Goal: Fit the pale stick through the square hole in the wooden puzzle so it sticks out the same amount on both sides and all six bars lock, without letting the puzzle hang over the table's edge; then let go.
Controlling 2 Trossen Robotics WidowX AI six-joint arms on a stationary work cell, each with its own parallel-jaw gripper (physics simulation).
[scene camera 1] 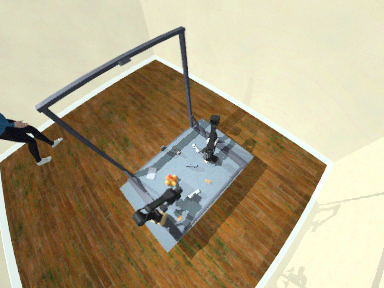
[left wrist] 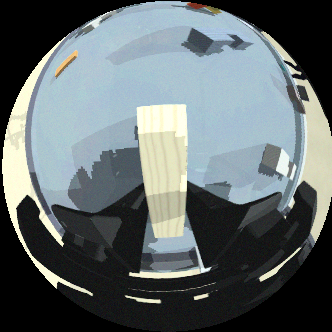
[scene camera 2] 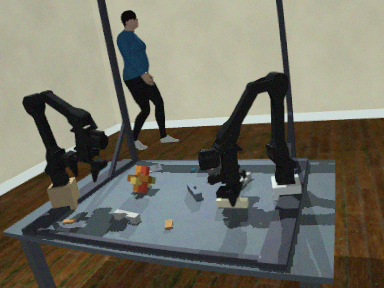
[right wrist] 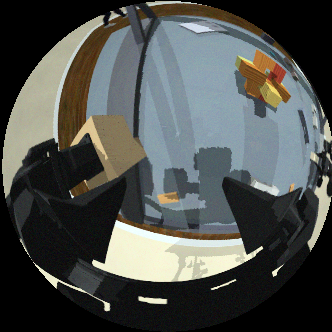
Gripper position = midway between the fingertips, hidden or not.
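Note:
With my left gripper [scene camera 2: 234, 204], [left wrist: 164, 185], I'm gripping a pale stick [left wrist: 162, 137], and that stick is still resting on the table. As for my right gripper [scene camera 2: 85, 179], [right wrist: 176, 181], it's open and there's nothing held in it.

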